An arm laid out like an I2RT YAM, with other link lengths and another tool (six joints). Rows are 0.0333 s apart.
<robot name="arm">
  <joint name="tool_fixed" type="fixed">
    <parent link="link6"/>
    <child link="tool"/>
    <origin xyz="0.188 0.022 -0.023" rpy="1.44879 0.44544 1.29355"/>
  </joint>
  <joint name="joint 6" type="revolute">
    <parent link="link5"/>
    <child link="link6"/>
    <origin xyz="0.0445 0 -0.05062"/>
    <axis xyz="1 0 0"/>
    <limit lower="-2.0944" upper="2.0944"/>
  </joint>
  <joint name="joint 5" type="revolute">
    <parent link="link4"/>
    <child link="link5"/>
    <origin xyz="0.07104 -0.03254 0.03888"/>
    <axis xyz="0 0 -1"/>
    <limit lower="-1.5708" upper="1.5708"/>
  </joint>
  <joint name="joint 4" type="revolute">
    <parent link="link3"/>
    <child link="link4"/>
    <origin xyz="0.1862 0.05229 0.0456"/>
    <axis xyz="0 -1 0"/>
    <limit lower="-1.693" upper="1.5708"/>
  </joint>
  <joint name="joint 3" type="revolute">
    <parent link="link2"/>
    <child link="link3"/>
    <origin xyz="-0.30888 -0.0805 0"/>
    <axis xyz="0 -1 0"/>
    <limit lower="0" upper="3.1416"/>
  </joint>
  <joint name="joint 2" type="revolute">
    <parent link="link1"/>
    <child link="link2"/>
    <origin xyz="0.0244 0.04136 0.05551"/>
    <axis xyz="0 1 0"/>
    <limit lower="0" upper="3.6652"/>
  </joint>
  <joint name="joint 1" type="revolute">
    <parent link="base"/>
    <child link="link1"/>
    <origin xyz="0 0 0.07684"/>
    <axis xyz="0 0 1"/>
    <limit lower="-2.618" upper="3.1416"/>
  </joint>
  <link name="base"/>
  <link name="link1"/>
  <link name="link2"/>
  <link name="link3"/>
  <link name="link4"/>
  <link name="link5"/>
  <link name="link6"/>
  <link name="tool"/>
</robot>
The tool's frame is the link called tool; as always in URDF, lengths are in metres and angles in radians.
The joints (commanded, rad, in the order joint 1, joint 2, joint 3, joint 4, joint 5, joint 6), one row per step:
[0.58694, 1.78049, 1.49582, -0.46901, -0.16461, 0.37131]
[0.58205, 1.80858, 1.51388, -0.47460, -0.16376, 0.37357]
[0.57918, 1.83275, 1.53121, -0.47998, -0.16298, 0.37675]
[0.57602, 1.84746, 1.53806, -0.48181, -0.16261, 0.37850]
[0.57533, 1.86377, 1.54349, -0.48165, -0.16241, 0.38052]
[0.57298, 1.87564, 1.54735, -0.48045, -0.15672, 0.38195]
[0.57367, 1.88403, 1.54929, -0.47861, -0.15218, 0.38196]
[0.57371, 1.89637, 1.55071, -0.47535, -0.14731, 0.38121]
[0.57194, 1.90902, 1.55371, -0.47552, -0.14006, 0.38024]
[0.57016, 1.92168, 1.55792, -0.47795, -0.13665, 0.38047]
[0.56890, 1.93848, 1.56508, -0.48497, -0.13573, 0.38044]
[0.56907, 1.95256, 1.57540, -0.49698, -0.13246, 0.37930]
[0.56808, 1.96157, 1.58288, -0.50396, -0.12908, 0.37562]
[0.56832, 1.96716, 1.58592, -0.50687, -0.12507, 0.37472]
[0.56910, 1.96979, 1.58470, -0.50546, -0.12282, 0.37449]
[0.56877, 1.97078, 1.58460, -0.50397, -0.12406, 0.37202]
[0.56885, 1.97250, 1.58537, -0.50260, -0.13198, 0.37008]
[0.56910, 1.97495, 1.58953, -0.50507, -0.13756, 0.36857]
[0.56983, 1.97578, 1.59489, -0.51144, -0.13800, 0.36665]
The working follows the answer.
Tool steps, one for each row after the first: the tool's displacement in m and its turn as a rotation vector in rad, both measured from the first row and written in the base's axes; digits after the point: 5 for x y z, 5 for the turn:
[0.00573, 0.00078, -0.00691, -0.00797, 0.01390, -0.00704]
[0.01045, 0.00204, -0.01239, -0.01354, 0.02548, -0.01266]
[0.01323, 0.00194, -0.01694, -0.01818, 0.03436, -0.01730]
[0.01536, 0.00290, -0.02242, -0.02319, 0.04429, -0.01955]
[0.01852, 0.00206, -0.02655, -0.02951, 0.04852, -0.02696]
[0.02012, 0.00228, -0.02964, -0.03474, 0.05058, -0.02950]
[0.02223, 0.00235, -0.03457, -0.04224, 0.05466, -0.03237]
[0.02490, 0.00106, -0.03983, -0.05243, 0.05951, -0.03852]
[0.02674, 0.00027, -0.04488, -0.06035, 0.06737, -0.04279]
[0.02779, -0.00006, -0.05153, -0.07016, 0.08086, -0.04454]
[0.02834, -0.00050, -0.05675, -0.08150, 0.09207, -0.04569]
[0.02950, -0.00132, -0.05977, -0.09005, 0.09600, -0.04625]
[0.03018, -0.00183, -0.06204, -0.09600, 0.09847, -0.04803]
[0.03032, -0.00189, -0.06360, -0.09889, 0.09944, -0.04859]
[0.03050, -0.00168, -0.06385, -0.09909, 0.09841, -0.04628]
[0.02972, -0.00002, -0.06385, -0.09494, 0.10028, -0.03941]
[0.02924, 0.00129, -0.06372, -0.09268, 0.10239, -0.03425]
[0.02884, 0.00157, -0.06328, -0.09439, 0.10312, -0.03181]

Tool pose at each row, in the base's axes (x y z in m, rotation vector in rad; rounded; the steps above come from the unrounded poses):
[0.37235, 0.30431, 0.20523, 1.12257, 2.22980, 0.90368]
[0.37808, 0.30509, 0.19833, 1.13574, 2.23729, 0.88597]
[0.38280, 0.30635, 0.19284, 1.14691, 2.24341, 0.87252]
[0.38559, 0.30625, 0.18830, 1.15564, 2.24787, 0.86157]
[0.38771, 0.30721, 0.18281, 1.16248, 2.25502, 0.85070]
[0.39088, 0.30637, 0.17869, 1.16998, 2.25391, 0.83832]
[0.39247, 0.30659, 0.17560, 1.17155, 2.25460, 0.83011]
[0.39459, 0.30666, 0.17066, 1.17377, 2.25702, 0.81820]
[0.39725, 0.30537, 0.16540, 1.17855, 2.25797, 0.80136]
[0.39909, 0.30458, 0.16036, 1.18452, 2.26224, 0.78681]
[0.40015, 0.30425, 0.15370, 1.19093, 2.27312, 0.76860]
[0.40069, 0.30381, 0.14848, 1.19436, 2.28287, 0.74963]
[0.40185, 0.30299, 0.14546, 1.19351, 2.28690, 0.73732]
[0.40253, 0.30248, 0.14319, 1.19412, 2.28837, 0.72830]
[0.40267, 0.30242, 0.14163, 1.19394, 2.28914, 0.72414]
[0.40285, 0.30263, 0.14138, 1.19082, 2.29019, 0.72526]
[0.40207, 0.30428, 0.14139, 1.18718, 2.29638, 0.73229]
[0.40159, 0.30560, 0.14152, 1.18451, 2.30169, 0.73623]
[0.40120, 0.30587, 0.14195, 1.18170, 2.30444, 0.73482]

